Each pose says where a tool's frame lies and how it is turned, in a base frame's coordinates. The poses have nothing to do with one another.
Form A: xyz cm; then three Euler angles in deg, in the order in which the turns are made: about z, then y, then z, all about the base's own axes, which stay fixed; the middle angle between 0 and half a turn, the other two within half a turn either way.
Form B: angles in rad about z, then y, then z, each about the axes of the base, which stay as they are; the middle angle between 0 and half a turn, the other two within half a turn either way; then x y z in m. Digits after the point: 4 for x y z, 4 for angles.
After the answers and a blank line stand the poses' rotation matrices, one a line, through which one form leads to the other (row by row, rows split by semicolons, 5 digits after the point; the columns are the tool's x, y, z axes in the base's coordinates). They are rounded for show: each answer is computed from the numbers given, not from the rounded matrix.
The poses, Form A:
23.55, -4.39, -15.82, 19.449, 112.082, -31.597
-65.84, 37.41, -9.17, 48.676, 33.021, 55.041
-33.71, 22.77, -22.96, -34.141, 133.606, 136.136
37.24, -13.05, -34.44, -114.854, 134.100, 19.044
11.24, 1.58, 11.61, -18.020, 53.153, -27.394
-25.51, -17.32, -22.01, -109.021, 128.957, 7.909
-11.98, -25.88, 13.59, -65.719, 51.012, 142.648
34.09, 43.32, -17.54, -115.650, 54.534, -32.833
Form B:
0.3394, 1.9562, -0.5515, 0.2355, -0.0439, -0.1582
0.8496, 0.5763, 0.9606, -0.6584, 0.3741, -0.0917
-0.5959, 2.3319, 2.3760, -0.3371, 0.2277, -0.2296
-2.0046, 2.3405, 0.3324, 0.3724, -0.1305, -0.3444
-0.3145, 0.9277, -0.4781, 0.1124, 0.0158, 0.1161
-1.9028, 2.2507, 0.1380, -0.2551, -0.1732, -0.2201
-1.1470, 0.8903, 2.4897, -0.1198, -0.2588, 0.1359
-2.0185, 0.9518, -0.5730, 0.3409, 0.4332, -0.1754

-0.12748 0.60066 0.78928; 0.46933 0.73757 -0.48551; -0.87377 0.30854 -0.37593
-0.29824 -0.90197 0.31225; 0.88406 -0.13771 0.44662; -0.35984 0.40925 0.83847
0.80047 -0.29445 -0.52207; 0.00908 -0.86496 0.50176; -0.59931 -0.40639 -0.68970
0.57256 -0.45975 0.67882; -0.76228 -0.60334 0.23432; 0.30183 -0.65161 -0.69591
0.36398 0.60225 0.71050; -0.53704 0.75896 -0.36820; -0.76099 -0.24755 0.59968
0.33305 -0.54391 0.77022; -0.90821 -0.40461 0.10700; 0.25344 -0.73516 -0.62874
0.34738 -0.70538 -0.61788; 0.88157 0.02107 0.47158; -0.31963 -0.70852 0.62916
-0.69980 0.20479 0.68435; -0.62127 -0.64731 -0.44159; 0.35256 -0.73420 0.58022

